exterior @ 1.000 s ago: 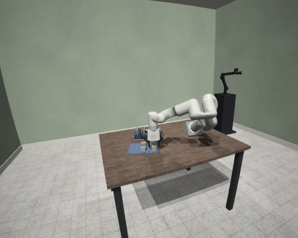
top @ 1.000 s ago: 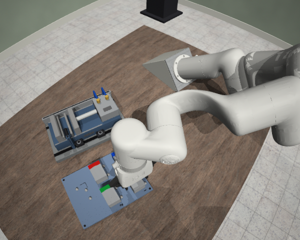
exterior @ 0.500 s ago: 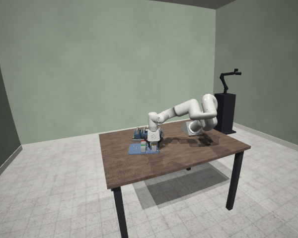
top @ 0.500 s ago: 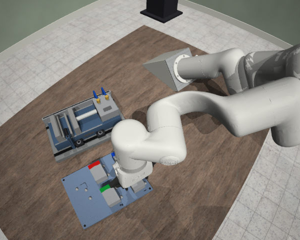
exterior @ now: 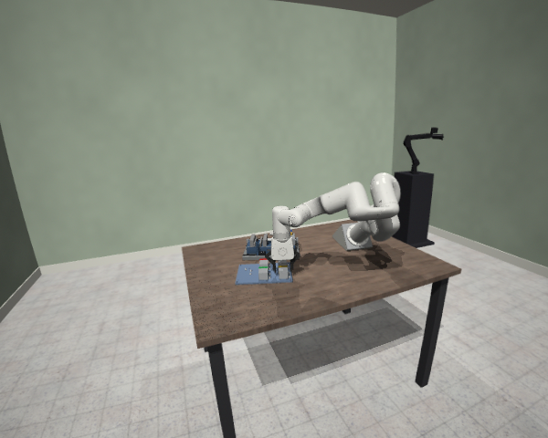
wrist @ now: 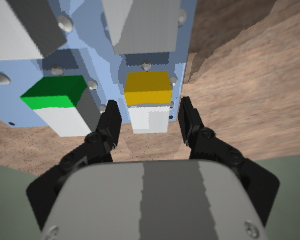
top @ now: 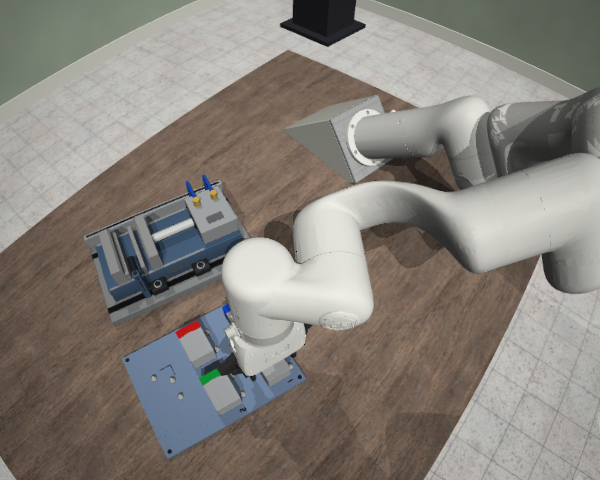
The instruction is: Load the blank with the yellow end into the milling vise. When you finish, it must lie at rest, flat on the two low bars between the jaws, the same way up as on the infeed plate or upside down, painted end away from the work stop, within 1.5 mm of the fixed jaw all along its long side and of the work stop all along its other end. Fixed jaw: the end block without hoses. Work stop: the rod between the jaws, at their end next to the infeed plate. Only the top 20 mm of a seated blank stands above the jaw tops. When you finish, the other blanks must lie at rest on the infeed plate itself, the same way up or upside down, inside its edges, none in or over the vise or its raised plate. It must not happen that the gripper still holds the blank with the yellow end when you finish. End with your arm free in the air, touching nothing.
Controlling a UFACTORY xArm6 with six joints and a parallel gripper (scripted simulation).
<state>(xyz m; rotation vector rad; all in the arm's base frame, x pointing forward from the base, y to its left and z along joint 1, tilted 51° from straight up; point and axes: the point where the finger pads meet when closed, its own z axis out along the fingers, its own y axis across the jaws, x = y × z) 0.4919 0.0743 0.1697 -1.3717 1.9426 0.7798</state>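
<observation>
Now: hand 20 mm above the yellow-ended blank. Also, from my hand: infeed plate 70 mm ahead, 70 mm to the right, 40 mm below; green-ended blank 90 mm ahead, 20 mm to the right, 20 mm below; blue-ended blank 20 mm behind, 90 mm to the right, 20 mm below.
</observation>
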